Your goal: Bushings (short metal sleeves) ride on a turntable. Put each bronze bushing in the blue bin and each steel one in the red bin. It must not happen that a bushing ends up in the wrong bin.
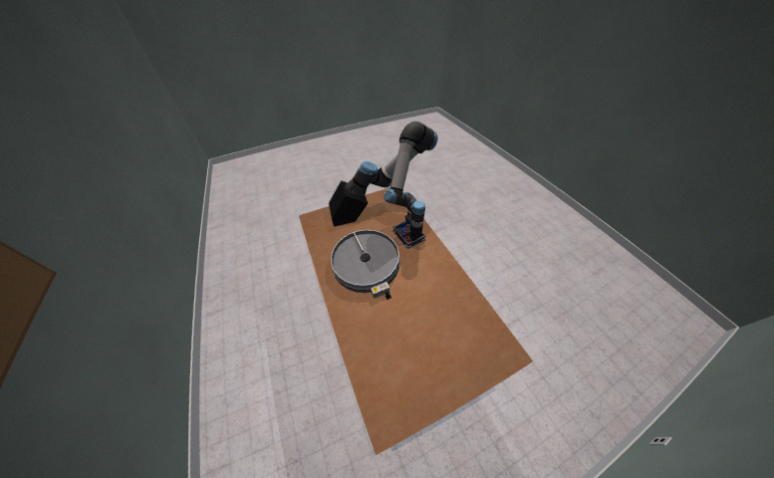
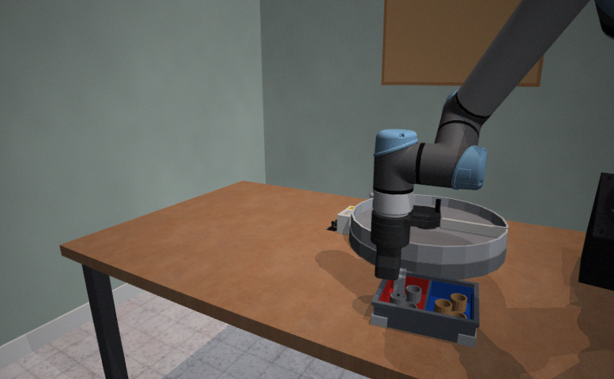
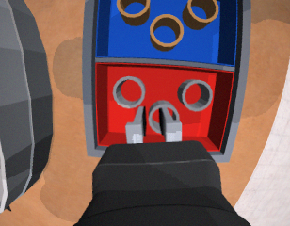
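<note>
Right now my hand is 6 cm past the bin and 1 cm to the left of it. The rest, counted from my hand: grey turntable (8 cm ahead, 34 cm to the right, 2 cm above).
</note>
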